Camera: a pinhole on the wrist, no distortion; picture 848 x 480 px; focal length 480.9 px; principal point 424.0 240.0 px. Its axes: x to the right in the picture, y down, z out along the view. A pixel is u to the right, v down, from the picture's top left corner.
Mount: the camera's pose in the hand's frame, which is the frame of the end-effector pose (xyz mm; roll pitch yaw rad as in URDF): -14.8 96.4 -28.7 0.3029 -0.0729 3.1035
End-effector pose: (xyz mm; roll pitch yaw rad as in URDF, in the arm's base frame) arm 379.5 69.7 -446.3 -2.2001 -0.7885 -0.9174
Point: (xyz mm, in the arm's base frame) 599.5 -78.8 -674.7
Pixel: 418.6 188.3
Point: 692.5 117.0 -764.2
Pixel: 578.9 384.1
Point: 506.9 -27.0 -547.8
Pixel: 318.1 311.9
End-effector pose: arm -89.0 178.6 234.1 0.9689 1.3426 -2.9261
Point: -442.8 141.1 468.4
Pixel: 664.7 72.4
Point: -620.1 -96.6 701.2
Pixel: outside the picture
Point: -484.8 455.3 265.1
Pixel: 401.1 418.1
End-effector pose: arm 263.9 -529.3 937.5 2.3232 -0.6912 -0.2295
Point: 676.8 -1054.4 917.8
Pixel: 110.1 435.1
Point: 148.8 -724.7 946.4
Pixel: 555.1 131.2
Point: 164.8 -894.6 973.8
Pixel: 424.0 95.7
